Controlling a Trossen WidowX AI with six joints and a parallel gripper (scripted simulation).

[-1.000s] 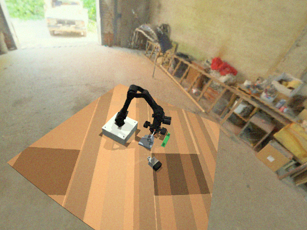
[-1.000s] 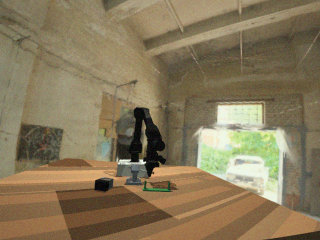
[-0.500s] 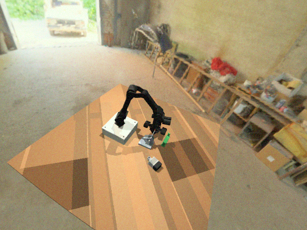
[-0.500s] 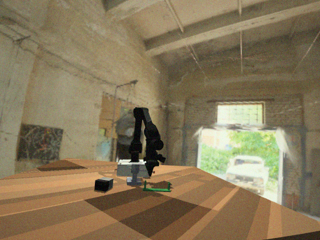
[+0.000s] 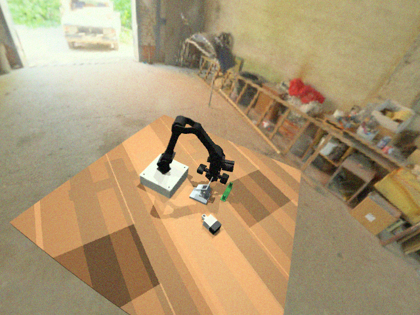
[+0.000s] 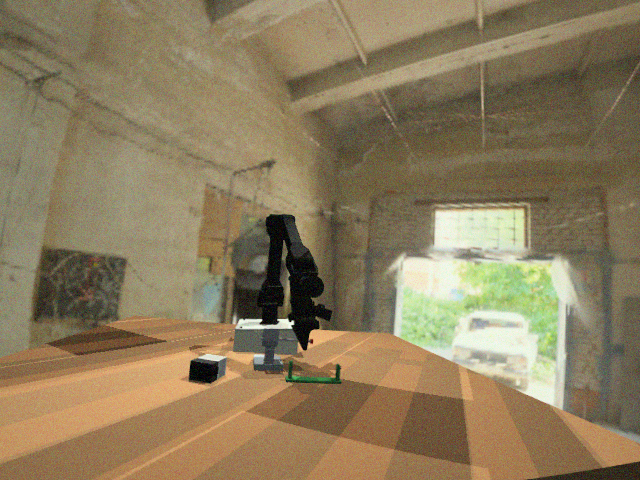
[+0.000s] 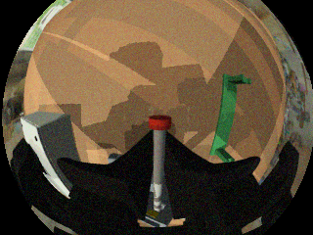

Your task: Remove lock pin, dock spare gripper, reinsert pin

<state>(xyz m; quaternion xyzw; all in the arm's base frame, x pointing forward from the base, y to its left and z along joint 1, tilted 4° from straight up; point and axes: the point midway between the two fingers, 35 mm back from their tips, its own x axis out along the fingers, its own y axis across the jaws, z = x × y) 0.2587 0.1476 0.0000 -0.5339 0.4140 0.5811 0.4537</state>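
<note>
The green cradle lies 11 cm ahead of my gripper tip, 4 cm to the left of it and 3 cm below it. Also, from my gripper tip: spare gripper 16 cm ahead, 22 cm to the right, 3 cm below; then socket 1 cm ahead, 10 cm to the right.
</note>
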